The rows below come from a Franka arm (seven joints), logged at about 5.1 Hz.
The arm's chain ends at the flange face. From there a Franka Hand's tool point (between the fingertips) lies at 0.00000 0.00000 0.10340 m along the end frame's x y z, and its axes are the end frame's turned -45 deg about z.
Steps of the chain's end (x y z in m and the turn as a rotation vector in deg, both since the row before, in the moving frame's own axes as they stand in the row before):
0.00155 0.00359 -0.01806 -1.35 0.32 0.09
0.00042 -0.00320 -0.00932 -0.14 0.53 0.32
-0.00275 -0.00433 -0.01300 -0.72 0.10 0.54
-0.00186 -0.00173 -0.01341 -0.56 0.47 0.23
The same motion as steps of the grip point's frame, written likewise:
-0.00276 0.00576 -0.01809 -1.18 -0.73 0.09
0.00306 -0.00111 -0.00932 -0.47 0.28 0.32
0.00032 -0.00396 -0.01301 -0.58 -0.44 0.54
-0.00021 -0.00122 -0.01342 -0.73 -0.06 0.23

